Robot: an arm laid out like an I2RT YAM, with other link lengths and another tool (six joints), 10 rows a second.
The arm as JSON. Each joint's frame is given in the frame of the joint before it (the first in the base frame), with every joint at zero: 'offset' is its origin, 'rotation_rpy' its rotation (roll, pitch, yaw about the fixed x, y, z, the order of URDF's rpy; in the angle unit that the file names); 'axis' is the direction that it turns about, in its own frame. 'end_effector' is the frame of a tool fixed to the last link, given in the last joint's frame.
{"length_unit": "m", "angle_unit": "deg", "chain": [
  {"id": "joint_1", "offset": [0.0, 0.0, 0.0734], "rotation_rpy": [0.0, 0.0, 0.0], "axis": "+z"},
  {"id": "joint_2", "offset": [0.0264, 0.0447, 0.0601], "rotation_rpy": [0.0, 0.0, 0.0], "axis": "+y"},
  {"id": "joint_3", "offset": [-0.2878, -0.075, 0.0], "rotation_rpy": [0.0, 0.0, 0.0], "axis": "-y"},
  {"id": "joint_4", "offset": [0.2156, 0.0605, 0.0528], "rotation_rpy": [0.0, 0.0, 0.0], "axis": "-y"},
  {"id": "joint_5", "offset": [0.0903, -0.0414, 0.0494], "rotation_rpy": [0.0, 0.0, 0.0], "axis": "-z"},
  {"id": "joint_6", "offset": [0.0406, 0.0, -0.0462], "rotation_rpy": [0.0, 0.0, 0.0], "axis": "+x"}
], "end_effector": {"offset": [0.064, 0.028, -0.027], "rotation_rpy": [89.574, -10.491, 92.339]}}
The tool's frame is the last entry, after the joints.
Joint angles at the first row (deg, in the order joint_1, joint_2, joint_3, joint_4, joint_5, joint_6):
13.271, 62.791, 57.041, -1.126, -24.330, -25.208
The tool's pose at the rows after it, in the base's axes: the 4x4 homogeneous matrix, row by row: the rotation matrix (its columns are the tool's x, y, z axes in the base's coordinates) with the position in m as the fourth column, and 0 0 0 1 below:
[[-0.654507 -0.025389 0.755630 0.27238], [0.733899 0.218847 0.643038 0.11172], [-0.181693 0.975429 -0.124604 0.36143], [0 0 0 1]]
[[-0.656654 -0.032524 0.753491 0.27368], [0.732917 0.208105 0.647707 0.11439], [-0.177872 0.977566 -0.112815 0.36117], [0 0 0 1]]
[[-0.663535 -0.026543 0.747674 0.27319], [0.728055 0.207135 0.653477 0.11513], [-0.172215 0.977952 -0.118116 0.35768], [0 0 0 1]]
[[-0.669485 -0.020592 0.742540 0.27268], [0.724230 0.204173 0.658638 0.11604], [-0.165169 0.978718 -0.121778 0.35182], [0 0 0 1]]
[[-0.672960 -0.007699 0.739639 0.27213], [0.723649 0.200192 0.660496 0.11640], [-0.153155 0.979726 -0.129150 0.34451], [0 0 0 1]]
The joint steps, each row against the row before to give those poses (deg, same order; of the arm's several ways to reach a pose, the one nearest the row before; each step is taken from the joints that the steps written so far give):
0.204, 0.431, -0.645, 0.554, -0.135, 0.803
0.410, 0.264, -0.585, 1.590, 0.089, 0.587
0.022, 0.058, -0.607, 0.292, -0.427, 0.108
0.069, -0.001, -1.336, 1.064, -0.331, 0.246
-0.002, -0.007, -1.533, 1.015, -0.160, 0.436

